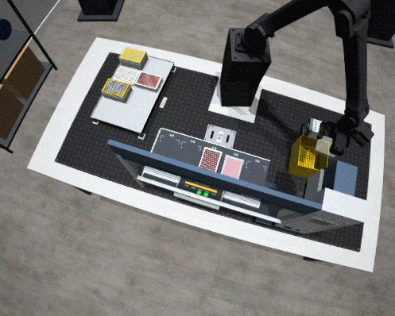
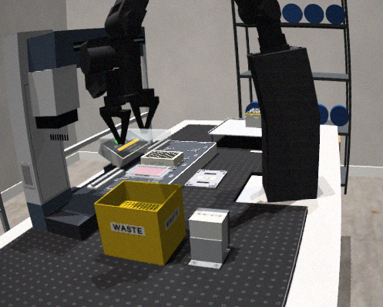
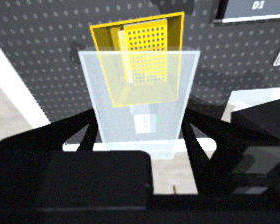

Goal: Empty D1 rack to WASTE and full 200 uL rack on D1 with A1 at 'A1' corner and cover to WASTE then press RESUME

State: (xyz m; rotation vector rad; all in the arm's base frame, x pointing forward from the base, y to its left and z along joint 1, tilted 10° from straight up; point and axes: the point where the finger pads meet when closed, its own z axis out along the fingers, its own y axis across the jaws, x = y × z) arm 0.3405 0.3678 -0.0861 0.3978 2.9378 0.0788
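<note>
The yellow waste bin is 230 mm below my hand. Also, from my hand: handler head: 240 mm ahead, 110 mm above, 80 mm to the right; then grey resume box: 210 mm below, 160 mm behind, 10 mm to the left; then clear rack cover: right at my hand.
</note>
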